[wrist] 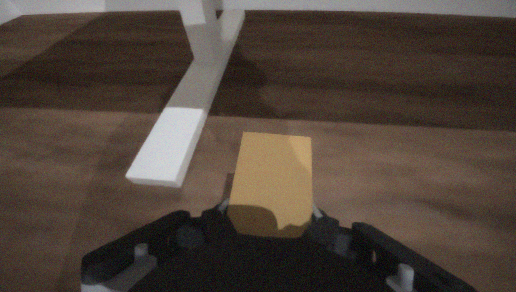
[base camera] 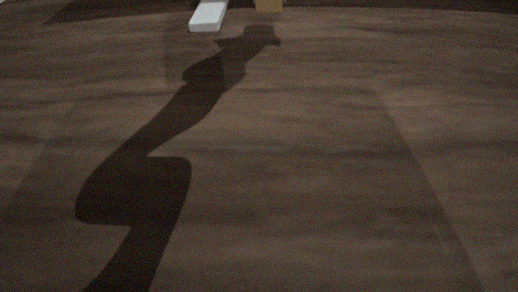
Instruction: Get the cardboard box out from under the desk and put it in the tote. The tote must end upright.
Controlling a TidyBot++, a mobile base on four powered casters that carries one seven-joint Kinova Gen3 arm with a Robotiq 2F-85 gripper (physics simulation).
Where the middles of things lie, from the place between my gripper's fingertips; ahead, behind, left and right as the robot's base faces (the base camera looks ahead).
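Labels:
My hand: 1 cm short of tan cardboard box (wrist: 271,196), 1 cm below it.

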